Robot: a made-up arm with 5 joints.
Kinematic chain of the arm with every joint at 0, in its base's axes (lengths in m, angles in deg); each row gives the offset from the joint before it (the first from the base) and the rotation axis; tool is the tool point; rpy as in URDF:
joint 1: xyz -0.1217 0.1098 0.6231 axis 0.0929 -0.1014 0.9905
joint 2: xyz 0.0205 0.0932 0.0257 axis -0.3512 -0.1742 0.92
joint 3: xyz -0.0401 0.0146 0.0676 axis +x
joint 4: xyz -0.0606 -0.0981 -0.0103 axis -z
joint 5: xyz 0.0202 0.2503 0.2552 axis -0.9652 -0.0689 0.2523
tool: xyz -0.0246 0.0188 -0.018 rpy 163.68 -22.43 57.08
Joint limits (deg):
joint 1: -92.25..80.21
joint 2: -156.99..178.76
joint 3: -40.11..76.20
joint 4: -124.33..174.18
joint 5: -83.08..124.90
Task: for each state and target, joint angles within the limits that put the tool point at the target. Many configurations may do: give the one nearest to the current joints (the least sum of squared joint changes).
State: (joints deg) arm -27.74 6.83 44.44 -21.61 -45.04
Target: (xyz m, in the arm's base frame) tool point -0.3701 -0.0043 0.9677
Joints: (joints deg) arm 21.27 14.61 40.52 -41.15 -60.11
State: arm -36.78 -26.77 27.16 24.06 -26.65
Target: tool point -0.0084 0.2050 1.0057
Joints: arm -34.40 -24.90 25.12 12.38 -30.03
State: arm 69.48 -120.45 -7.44 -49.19 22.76
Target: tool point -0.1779 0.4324 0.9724
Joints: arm 30.08 -71.92 -40.11 -36.30 6.66
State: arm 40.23 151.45 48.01 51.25 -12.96
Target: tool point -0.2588 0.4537 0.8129
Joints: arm 17.73 131.61 50.85 90.21 -25.22
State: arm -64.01 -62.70 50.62 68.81 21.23
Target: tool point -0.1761 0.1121 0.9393
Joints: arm -49.74 -71.05 49.48 22.98 -0.30
